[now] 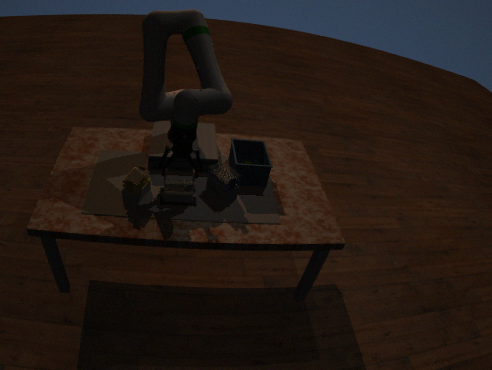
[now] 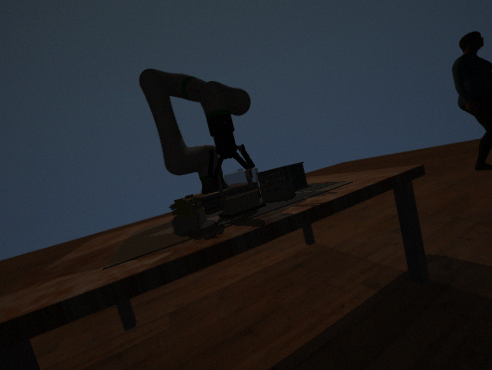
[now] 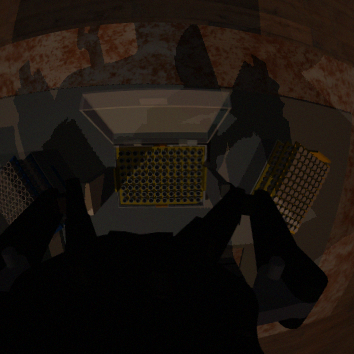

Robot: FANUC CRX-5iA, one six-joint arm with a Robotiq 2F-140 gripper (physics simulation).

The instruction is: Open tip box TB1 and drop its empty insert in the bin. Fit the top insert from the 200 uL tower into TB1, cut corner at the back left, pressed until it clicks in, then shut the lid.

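Observation:
Tip box TB1 (image 1: 177, 199) (image 2: 243, 201) stands on the mat with its clear lid (image 3: 155, 120) (image 2: 237, 177) open, on the side away from the robot base. A yellow-edged tip insert (image 3: 162, 175) lies level over the box opening, lined up with its walls; whether it is clicked in cannot be told. My gripper (image 3: 159, 178) (image 1: 180, 176) (image 2: 239, 184) is shut on this insert, a finger at each short side. The cut corner is too dark to make out. The yellow 200 uL tower (image 3: 301, 189) (image 1: 136, 179) (image 2: 187, 215) stands beside TB1, turned at an angle.
A blue-edged tip tower (image 1: 224, 177) (image 3: 14, 187) stands on the other side of TB1, also angled. The bin (image 1: 253, 175) (image 2: 282, 183) is beyond it, with something yellowish inside. The grey mat (image 1: 260, 216) lies on the table (image 1: 307, 200). A person (image 2: 472, 75) stands in the background.

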